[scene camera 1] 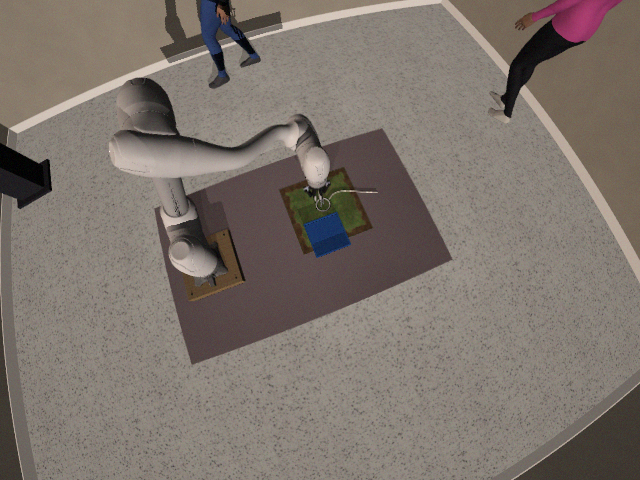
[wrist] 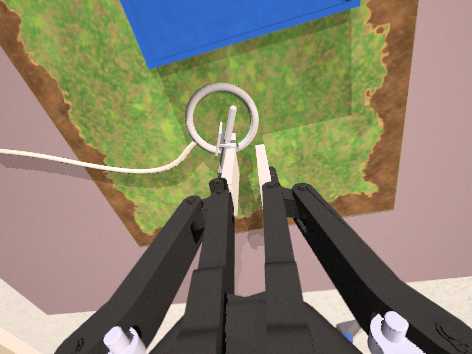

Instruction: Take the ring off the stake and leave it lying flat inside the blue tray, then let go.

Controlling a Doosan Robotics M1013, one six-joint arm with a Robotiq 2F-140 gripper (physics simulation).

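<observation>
A white ring (wrist: 221,86) (scene camera 1: 316,205) lies around a thin white stake (wrist: 231,116) on the green mat (wrist: 305,95) (scene camera 1: 352,207). A white cord (wrist: 95,166) runs from the ring off to the left in the wrist view. The blue tray (wrist: 228,22) (scene camera 1: 325,234) stands just beyond the ring on the same mat. My gripper (wrist: 247,160) (scene camera 1: 320,195) hangs over the near side of the ring. Its fingers stand narrow with nothing between them. The left pad tip overlaps the stake's foot and the ring's near rim in the wrist view.
The green mat lies on a mauve table top (scene camera 1: 310,299). The robot base (scene camera 1: 193,252) stands on a wooden plate to the left. Two people walk at the back, one in blue (scene camera 1: 222,35) and one in pink (scene camera 1: 542,46). A black beam (scene camera 1: 23,175) juts in at the left.
</observation>
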